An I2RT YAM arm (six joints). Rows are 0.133 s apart.
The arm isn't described. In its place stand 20 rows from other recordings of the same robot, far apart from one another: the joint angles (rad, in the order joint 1, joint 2, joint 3, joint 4, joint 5, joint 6), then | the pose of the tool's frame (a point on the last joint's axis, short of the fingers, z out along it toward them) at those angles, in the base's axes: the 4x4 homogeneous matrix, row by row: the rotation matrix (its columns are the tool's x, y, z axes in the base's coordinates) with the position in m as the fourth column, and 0 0 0 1 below.
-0.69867, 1.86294, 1.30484, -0.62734, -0.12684, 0.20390 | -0.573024 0.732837 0.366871 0.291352; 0.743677 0.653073 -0.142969 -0.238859; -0.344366 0.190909 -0.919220 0.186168; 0 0 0 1
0.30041, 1.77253, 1.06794, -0.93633, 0.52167, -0.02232 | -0.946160 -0.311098 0.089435 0.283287; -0.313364 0.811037 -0.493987 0.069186; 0.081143 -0.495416 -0.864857 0.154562; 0 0 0 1
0.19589, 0.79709, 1.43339, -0.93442, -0.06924, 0.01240 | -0.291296 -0.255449 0.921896 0.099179; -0.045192 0.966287 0.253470 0.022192; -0.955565 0.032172 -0.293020 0.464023; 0 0 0 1
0.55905, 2.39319, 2.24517, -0.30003, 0.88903, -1.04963 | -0.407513 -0.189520 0.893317 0.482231; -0.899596 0.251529 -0.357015 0.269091; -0.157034 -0.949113 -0.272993 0.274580; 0 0 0 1
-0.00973, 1.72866, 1.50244, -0.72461, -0.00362, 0.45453 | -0.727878 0.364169 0.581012 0.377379; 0.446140 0.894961 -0.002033 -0.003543; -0.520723 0.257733 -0.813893 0.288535; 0 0 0 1
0.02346, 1.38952, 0.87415, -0.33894, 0.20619, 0.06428 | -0.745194 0.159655 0.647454 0.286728; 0.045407 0.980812 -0.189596 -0.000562; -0.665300 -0.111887 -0.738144 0.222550; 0 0 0 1
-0.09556, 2.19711, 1.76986, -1.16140, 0.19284, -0.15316 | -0.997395 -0.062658 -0.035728 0.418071; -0.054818 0.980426 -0.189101 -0.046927; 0.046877 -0.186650 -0.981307 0.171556; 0 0 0 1
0.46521, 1.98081, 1.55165, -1.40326, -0.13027, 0.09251 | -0.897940 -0.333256 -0.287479 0.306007; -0.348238 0.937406 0.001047 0.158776; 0.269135 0.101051 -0.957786 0.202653; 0 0 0 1
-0.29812, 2.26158, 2.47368, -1.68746, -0.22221, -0.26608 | -0.988112 0.006843 0.153581 0.408983; 0.035303 0.982411 0.183363 -0.117463; -0.149625 0.186606 -0.970974 0.318979; 0 0 0 1
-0.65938, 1.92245, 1.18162, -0.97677, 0.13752, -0.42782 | -0.956599 0.213340 -0.198505 0.246953; 0.221499 0.974964 -0.019583 -0.197591; 0.189357 -0.062701 -0.979904 0.132181; 0 0 0 1
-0.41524, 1.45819, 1.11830, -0.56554, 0.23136, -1.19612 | -0.749403 -0.478793 0.457331 0.278896; -0.659564 0.600391 -0.452224 -0.131879; -0.058056 -0.640537 -0.765730 0.265243; 0 0 0 1
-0.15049, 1.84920, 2.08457, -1.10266, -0.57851, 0.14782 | -0.778756 -0.110693 0.617484 0.382536; 0.242814 0.854399 0.459394 -0.038318; -0.578430 0.507690 -0.638491 0.403655; 0 0 0 1
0.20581, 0.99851, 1.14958, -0.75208, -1.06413, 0.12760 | -0.651493 -0.728111 0.213097 0.175213; -0.072926 0.339692 0.937705 0.068377; -0.755141 0.595368 -0.274406 0.380011; 0 0 0 1
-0.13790, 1.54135, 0.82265, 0.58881, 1.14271, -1.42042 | -0.959092 0.015562 0.282667 0.316634; -0.281276 0.060627 -0.957710 -0.076640; -0.032041 -0.998039 -0.053770 0.249738; 0 0 0 1
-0.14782, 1.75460, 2.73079, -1.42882, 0.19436, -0.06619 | -0.452537 0.287001 0.844299 0.249973; 0.001774 0.947081 -0.320989 -0.044174; -0.891744 -0.143762 -0.429098 0.561976; 0 0 0 1
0.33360, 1.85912, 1.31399, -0.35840, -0.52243, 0.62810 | -0.938747 -0.029565 0.343335 0.372655; 0.213614 0.731881 0.647086 0.147945; -0.270412 0.680791 -0.680736 0.208506; 0 0 0 1
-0.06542, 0.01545, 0.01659, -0.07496, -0.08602, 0.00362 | -0.073668 -0.020099 0.997080 0.110095; 0.008441 0.999749 0.020776 -0.004147; -0.997247 0.009947 -0.073480 0.169786; 0 0 0 1
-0.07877, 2.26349, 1.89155, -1.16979, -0.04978, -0.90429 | -0.676705 -0.735521 0.032852 0.440600; -0.734040 0.677456 0.047321 -0.033001; -0.057061 0.007908 -0.998339 0.174006; 0 0 0 1
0.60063, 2.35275, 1.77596, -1.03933, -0.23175, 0.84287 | -0.952550 0.255010 -0.166186 0.357704; 0.228189 0.959609 0.164560 0.254961; 0.201438 0.118830 -0.972266 0.108969; 0 0 0 1
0.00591, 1.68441, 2.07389, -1.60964, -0.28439, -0.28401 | -0.872922 -0.361111 0.328034 0.290889; -0.274116 0.919264 0.282516 0.011708; -0.403570 0.156695 -0.901431 0.422745; 0 0 0 1
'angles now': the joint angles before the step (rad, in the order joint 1, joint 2, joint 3, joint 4, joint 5, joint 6). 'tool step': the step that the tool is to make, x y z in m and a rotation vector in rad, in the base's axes. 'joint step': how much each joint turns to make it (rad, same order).
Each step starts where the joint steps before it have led.
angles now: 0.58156 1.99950 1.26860 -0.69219 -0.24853 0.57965
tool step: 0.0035 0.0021 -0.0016 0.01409 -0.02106 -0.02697
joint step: -0.00006 0.00598 -0.00064 0.03864 0.00418 0.02741
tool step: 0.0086 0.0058 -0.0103 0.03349 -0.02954 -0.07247
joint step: 0.00066 0.03452 -0.00046 0.09639 0.00379 0.07620
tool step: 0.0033 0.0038 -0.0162 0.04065 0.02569 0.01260
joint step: -0.00092 0.04923 0.00017 0.04949 -0.04992 -0.00169
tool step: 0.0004 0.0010 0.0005 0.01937 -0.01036 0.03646
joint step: -0.00009 -0.00021 -0.00003 0.00894 -0.01909 -0.03442
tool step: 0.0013 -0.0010 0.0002 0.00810 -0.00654 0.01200
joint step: -0.00462 0.00000 -0.00005 0.00501 -0.00726 -0.01607
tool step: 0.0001 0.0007 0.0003 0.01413 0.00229 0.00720
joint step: 0.00011 0.00006 0.00017 0.00450 -0.01447 -0.00370
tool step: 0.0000 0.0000 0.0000 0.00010 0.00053 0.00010
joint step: -0.00003 0.00012 0.00023 -0.00051 -0.00039 -0.00004
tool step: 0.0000 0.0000 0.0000 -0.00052 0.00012 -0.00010
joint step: 0.00003 0.00009 0.00022 -0.00050 0.00039 0.00004
